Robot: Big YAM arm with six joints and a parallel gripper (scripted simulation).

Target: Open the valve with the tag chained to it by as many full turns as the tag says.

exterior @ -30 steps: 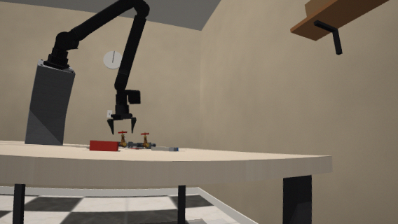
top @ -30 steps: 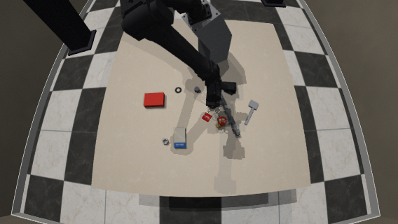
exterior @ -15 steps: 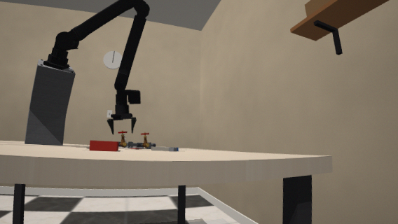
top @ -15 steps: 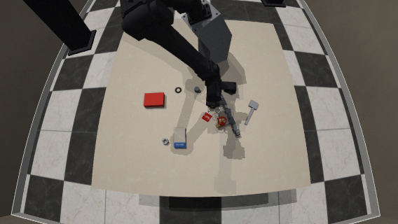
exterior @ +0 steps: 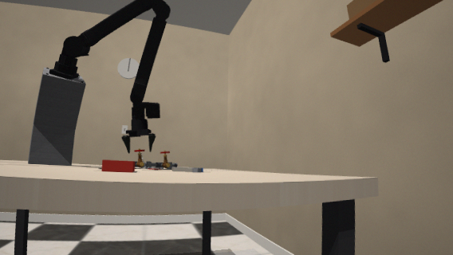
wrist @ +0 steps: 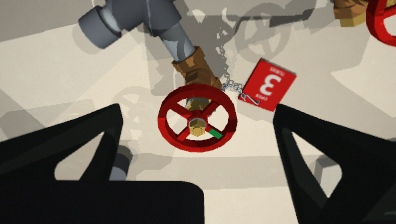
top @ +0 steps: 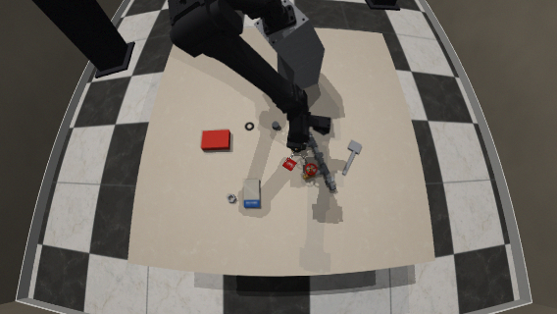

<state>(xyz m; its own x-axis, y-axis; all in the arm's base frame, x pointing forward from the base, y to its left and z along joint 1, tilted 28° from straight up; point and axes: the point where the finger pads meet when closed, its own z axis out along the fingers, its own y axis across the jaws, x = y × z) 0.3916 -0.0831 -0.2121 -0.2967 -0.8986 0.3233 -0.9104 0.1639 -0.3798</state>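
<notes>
Right now the red tag is 80 mm below my hand, 60 mm ahead of it and 50 mm to the right of it. The rest, counted from my hand: blue box 210 mm to the right, 160 mm ahead, 70 mm below; then red block 340 mm to the right, 80 mm behind, 70 mm below; then grey hammer-like tool 230 mm to the left, 80 mm below, 60 mm ahead.
</notes>
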